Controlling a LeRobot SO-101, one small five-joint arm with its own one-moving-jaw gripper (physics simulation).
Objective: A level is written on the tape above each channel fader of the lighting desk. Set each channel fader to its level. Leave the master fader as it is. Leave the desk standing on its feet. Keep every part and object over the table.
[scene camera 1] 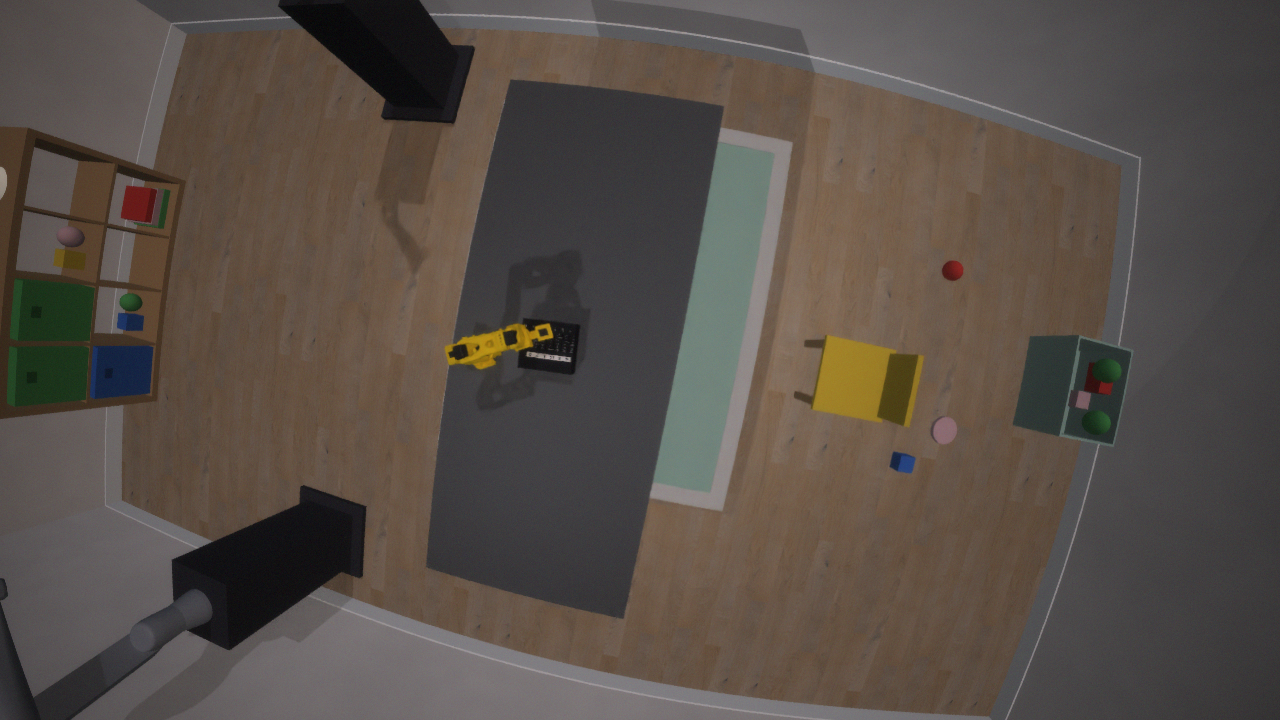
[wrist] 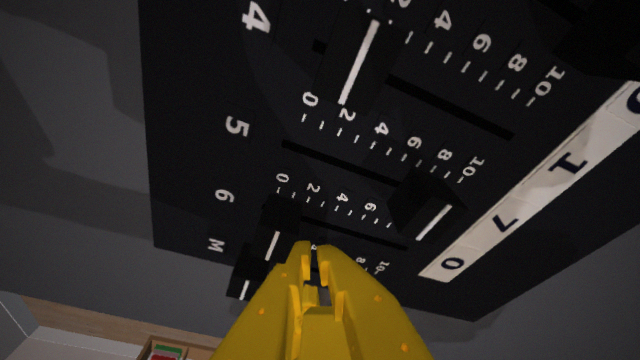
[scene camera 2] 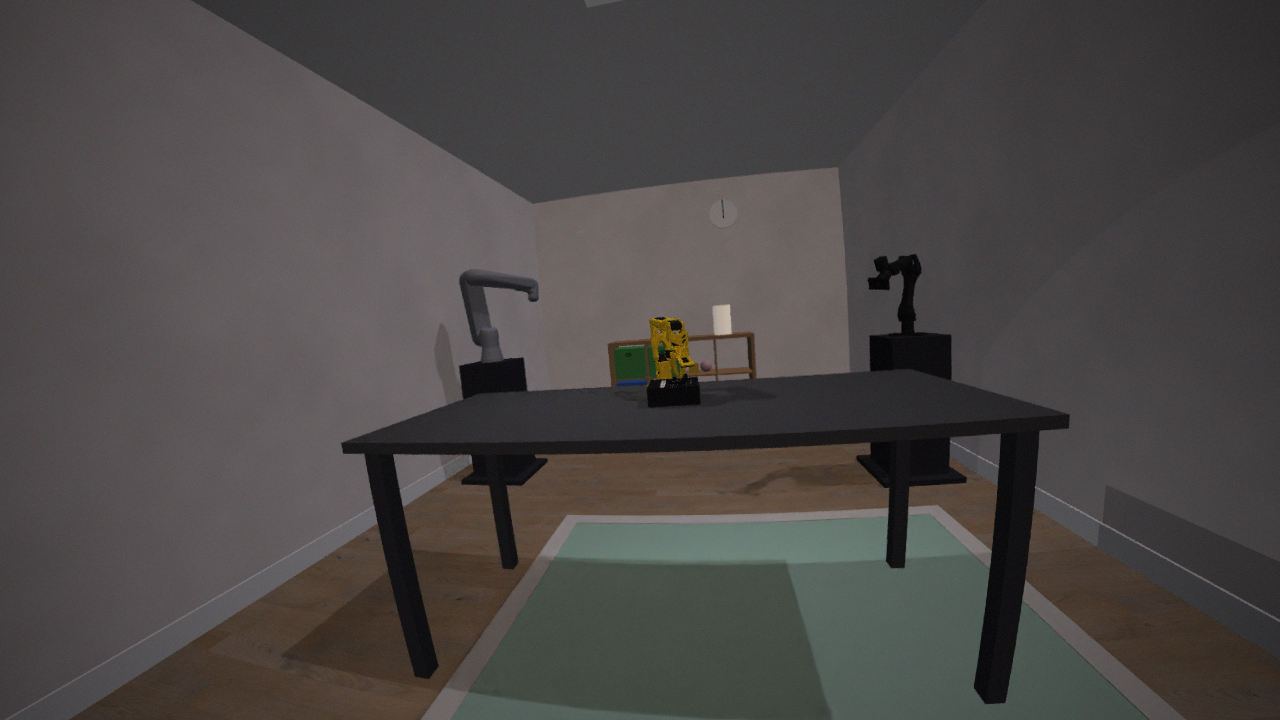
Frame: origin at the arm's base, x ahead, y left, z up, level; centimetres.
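Seen in the pictures: end effector, tool point: [scene camera 1: 528, 336] [wrist: 310, 254] [scene camera 2: 680, 377]; arm's base, origin of the base link: [wrist: 328, 304].
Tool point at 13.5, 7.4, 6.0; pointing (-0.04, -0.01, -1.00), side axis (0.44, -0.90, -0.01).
Offsets run from my tool point to a thing's middle, as dx, dy, dz. "spot": to the spot under its first point. Level surfaces: height alone.
The black lighting desk {+5.7, -1.8, -2.6} [scene camera 1: 547, 368] [scene camera 2: 674, 394] [wrist: 185, 160] stands upright on the table. In the wrist view its tape {+6.8, -4.7, -0.5} [wrist: 534, 191] reads 1, 7 and 0 in line with channels 4, 5 and 6. Fader 4's knob {+5.3, +1.5, +0.2} [wrist: 357, 62] is near the low end. Fader 5's knob {+3.3, -1.7, +0.2} [wrist: 425, 202] is towards the high end, around 7 to 8. Fader 6's knob {+0.9, +1.4, +0.2} [wrist: 278, 222] is near 0. The master knob {-1.5, +1.5, +0.2} [wrist: 245, 275] is at its low end. My gripper [scene camera 1: 547, 331] [wrist: 314, 246] is shut and empty, over the desk's channel 6 and M side; contact is unclear. Channels 1 and 2 are out of the wrist view.
The dark grey table {dz -6.0} [scene camera 1: 572, 501] [scene camera 2: 554, 429] carries the desk and my arm [scene camera 1: 487, 345] [scene camera 2: 666, 344]. A dark shape {spot: +7.3, -1.9, +0.3} [wrist: 600, 40], probably fader 3's knob, stands at the wrist view's top right. Two other arms stand on black pedestals [scene camera 1: 259, 559] [scene camera 2: 911, 394] away from the table.
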